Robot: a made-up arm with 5 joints.
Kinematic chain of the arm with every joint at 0, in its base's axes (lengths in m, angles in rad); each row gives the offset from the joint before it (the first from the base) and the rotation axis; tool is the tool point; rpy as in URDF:
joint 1: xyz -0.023 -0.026 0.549 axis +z
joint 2: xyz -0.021 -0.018 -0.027 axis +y
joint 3: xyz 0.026 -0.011 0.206 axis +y
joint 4: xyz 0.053 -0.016 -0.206 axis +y
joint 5: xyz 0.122 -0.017 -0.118 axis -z
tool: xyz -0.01 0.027 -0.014 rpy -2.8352 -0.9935 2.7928
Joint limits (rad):
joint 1: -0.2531..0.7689
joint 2: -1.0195..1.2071
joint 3: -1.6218..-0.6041
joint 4: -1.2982..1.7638
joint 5: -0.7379..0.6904
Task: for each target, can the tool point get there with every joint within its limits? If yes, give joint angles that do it. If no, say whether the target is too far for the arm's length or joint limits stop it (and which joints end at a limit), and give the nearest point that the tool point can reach.
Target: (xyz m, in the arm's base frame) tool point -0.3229 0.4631 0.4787
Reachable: no: joint limits stop it (at a limit: joint 1, joint 2, joint 3, joint 4, joint 5) | nearest point -0.1079 -0.0400 0.3736 | short by 0.557 m
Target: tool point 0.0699 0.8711 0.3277
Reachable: no: too far | nearest point 0.3583 0.2957 0.3803 | short by 0.646 m
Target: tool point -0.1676 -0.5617 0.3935
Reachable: no: joint limits stop it (at a limit: joint 1, joint 2, joint 3, joint 4, joint 5) | nearest point -0.0553 -0.1057 0.3736 | short by 0.470 m
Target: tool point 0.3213 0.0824 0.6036
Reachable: yes | joints 0.4243 0.0270 -0.8079 -0.0516 -0.4954
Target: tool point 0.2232 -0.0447 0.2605
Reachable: yes | joints 0.0596 0.8455 -0.8933 0.6075 0.2794
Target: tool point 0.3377 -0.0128 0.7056
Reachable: yes | joints 0.1300 0.3821 -0.9927 -1.0658 0.5396
